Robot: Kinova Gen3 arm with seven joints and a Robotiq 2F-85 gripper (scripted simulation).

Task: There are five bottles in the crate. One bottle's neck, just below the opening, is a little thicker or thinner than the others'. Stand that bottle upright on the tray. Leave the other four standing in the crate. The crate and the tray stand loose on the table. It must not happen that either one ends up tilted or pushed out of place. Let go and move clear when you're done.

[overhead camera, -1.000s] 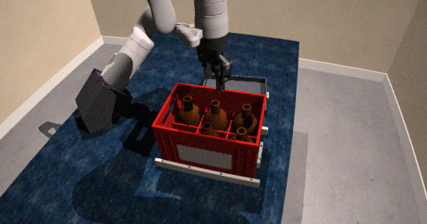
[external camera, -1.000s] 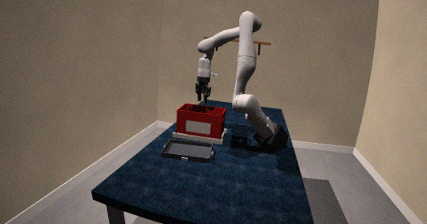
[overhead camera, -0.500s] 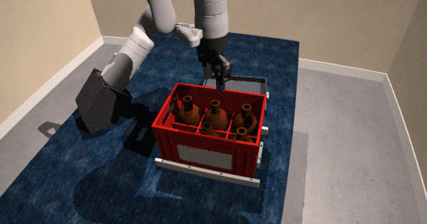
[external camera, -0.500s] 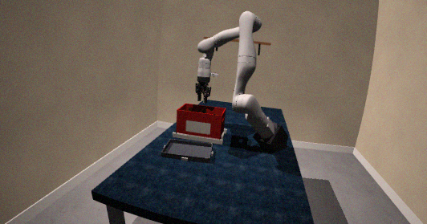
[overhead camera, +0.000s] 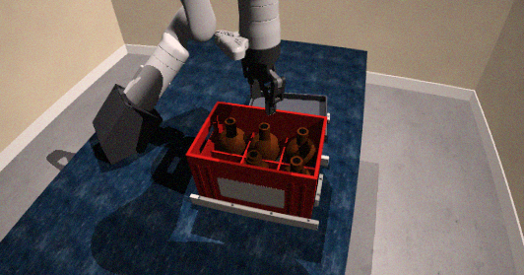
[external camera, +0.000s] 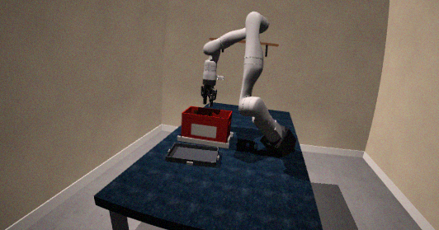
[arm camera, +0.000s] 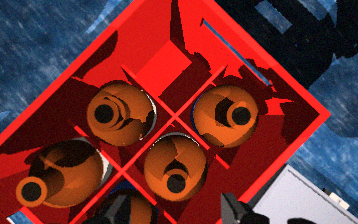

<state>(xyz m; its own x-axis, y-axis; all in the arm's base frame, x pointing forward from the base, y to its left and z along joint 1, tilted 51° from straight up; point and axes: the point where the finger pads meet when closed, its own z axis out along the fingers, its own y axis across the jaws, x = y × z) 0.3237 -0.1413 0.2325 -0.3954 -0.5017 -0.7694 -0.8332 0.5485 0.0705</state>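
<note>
Right now my hand is 160 mm above the crate, 40 mm to the left of it and 20 mm short of it. Round my hand: grey tray 230 mm below, 220 mm to the left, 70 mm behind.
</note>
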